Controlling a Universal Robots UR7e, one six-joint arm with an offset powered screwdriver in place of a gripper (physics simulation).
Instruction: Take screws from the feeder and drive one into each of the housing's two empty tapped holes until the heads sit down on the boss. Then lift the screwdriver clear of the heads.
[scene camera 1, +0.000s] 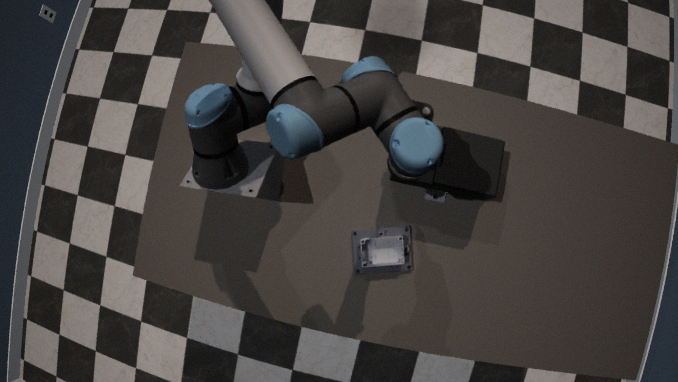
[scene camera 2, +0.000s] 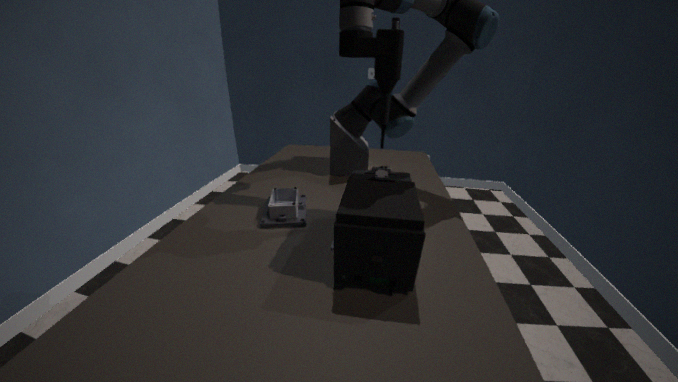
I see a black screw feeder (scene camera 1: 427, 178).
